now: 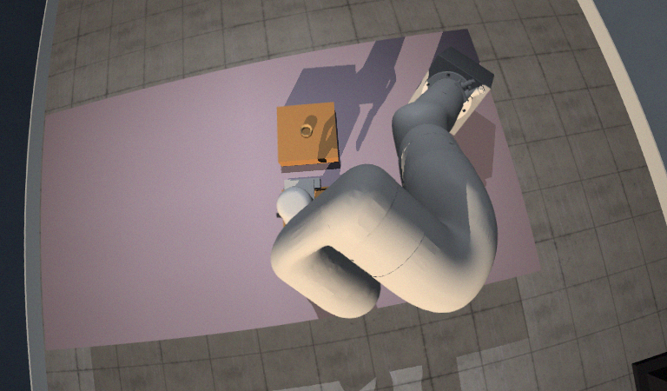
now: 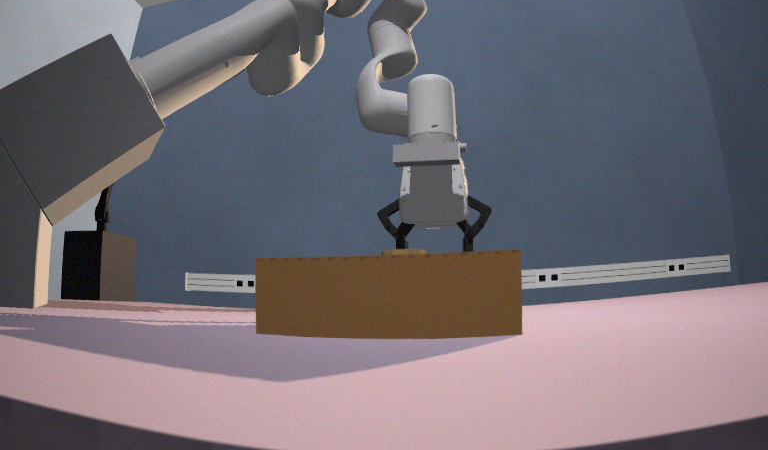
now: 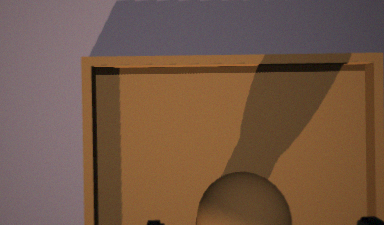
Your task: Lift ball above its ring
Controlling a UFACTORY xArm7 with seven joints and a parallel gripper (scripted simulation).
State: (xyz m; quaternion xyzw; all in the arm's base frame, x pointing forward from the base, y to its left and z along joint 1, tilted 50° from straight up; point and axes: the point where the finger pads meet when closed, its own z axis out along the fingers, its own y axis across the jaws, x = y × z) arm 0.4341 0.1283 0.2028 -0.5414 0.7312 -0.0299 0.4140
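My hand is 8 cm above the orange tray.
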